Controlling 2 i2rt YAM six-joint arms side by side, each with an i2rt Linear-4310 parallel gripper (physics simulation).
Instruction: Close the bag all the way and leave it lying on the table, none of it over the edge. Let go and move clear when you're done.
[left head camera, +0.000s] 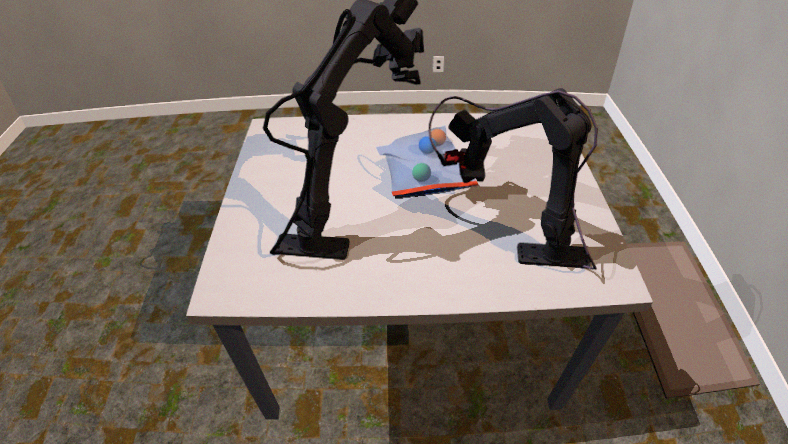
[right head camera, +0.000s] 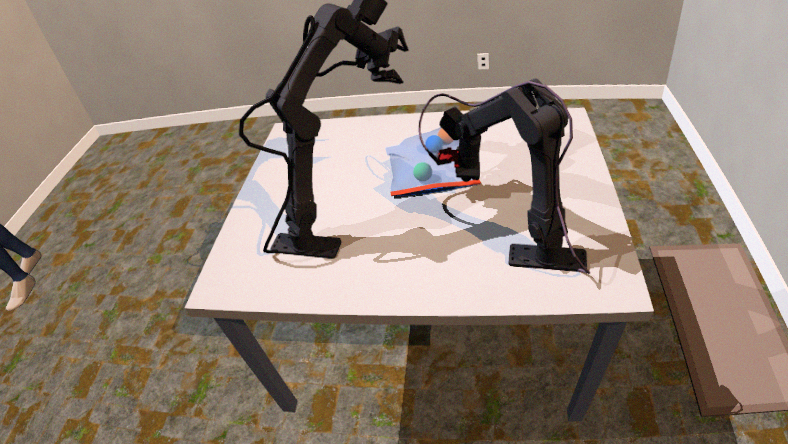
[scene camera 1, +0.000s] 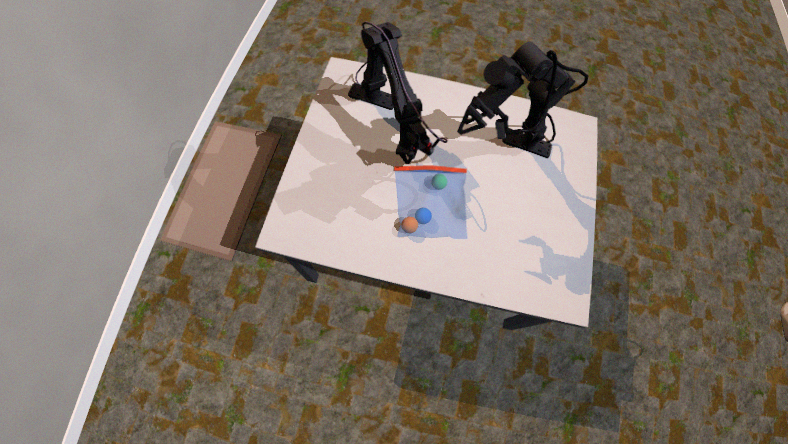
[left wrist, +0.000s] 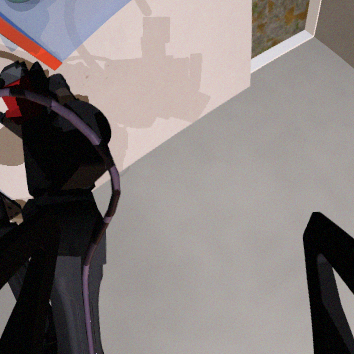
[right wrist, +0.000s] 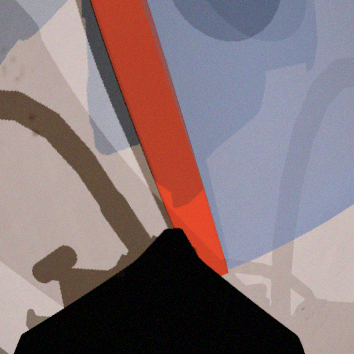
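Note:
A translucent blue bag lies flat on the table, well inside its edges. A red-orange strip runs along its edge nearest the arm bases; whether it is sealed cannot be told. Green, blue and orange balls show within its outline. My right gripper is shut and empty, at the strip's right end; contact is unclear. My left gripper is open and empty, raised high.
The white table carries both arm bases. The right arm's looped cable hangs beside its wrist above the bag. A translucent brown box-like object is on the floor beyond the table's right side.

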